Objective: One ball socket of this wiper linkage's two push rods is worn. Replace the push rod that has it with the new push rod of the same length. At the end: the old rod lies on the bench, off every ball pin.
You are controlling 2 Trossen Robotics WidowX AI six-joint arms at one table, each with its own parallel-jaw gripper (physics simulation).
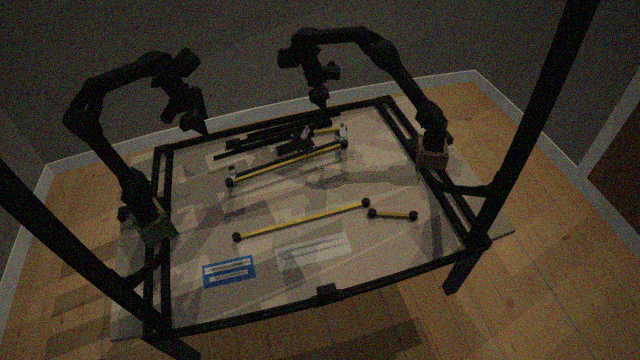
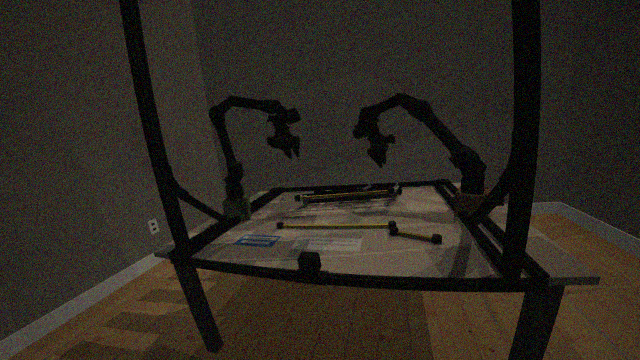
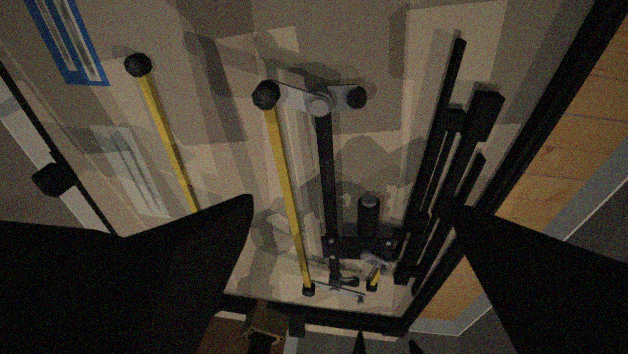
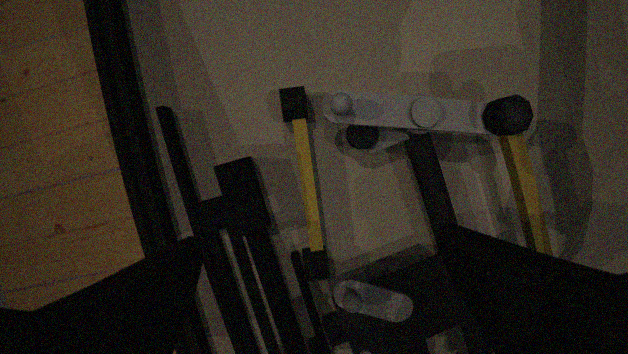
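The wiper linkage [image 1: 297, 143] [image 2: 351, 193] stands at the back of the bench. Its long yellow push rod [image 1: 286, 162] [image 2: 347, 195] [image 3: 284, 186] runs between black end sockets. Its short yellow push rod [image 1: 326, 131] [image 4: 307, 182] [image 3: 375, 277] sits behind, next to a grey lever [image 4: 400, 112]. A new long rod [image 1: 301, 219] [image 2: 333, 226] [image 3: 166, 140] and a new short rod [image 1: 393, 214] [image 2: 415, 236] lie flat on the bench in front. My left gripper [image 1: 193, 123] [image 2: 291, 150] is open, high over the back left corner. My right gripper [image 1: 318, 98] [image 2: 379, 158] is open, above the linkage's short rod.
Black bars [image 1: 265, 137] lie behind the linkage. A blue label [image 1: 228, 271] [image 2: 256, 240] and a pale label [image 1: 315, 250] lie near the front. A black frame [image 1: 368, 282] [image 2: 390, 282] rims the bench, with a small block [image 1: 326, 288] [image 2: 308, 261] at its front edge.
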